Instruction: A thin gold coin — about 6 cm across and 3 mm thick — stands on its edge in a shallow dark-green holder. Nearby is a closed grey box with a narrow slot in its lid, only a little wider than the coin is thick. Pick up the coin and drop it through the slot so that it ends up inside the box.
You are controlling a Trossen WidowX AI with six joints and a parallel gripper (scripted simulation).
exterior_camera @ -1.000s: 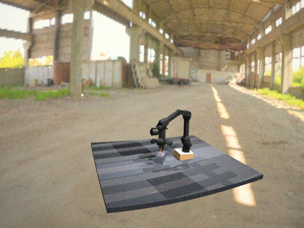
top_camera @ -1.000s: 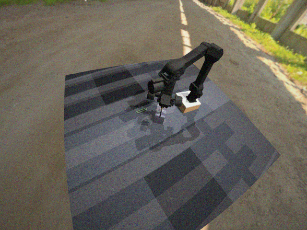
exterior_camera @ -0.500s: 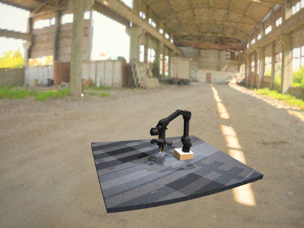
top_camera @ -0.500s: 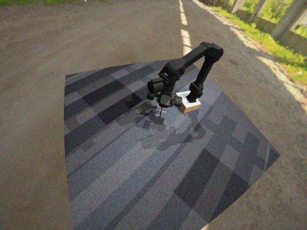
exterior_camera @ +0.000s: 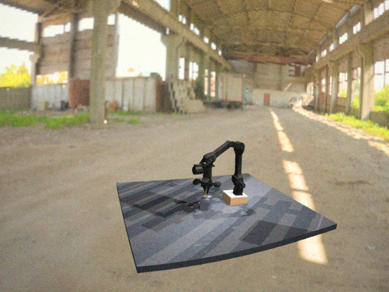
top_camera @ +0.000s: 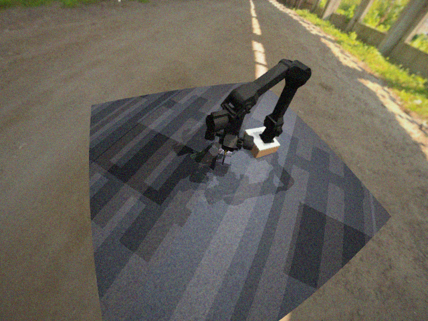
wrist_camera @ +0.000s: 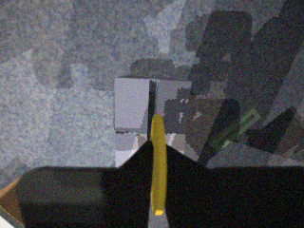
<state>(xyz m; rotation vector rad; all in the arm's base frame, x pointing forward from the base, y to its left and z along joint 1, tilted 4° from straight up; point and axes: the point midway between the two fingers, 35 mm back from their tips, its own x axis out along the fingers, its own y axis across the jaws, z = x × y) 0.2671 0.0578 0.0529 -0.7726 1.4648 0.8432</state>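
The gold coin lies 2 cm above my gripper tip.
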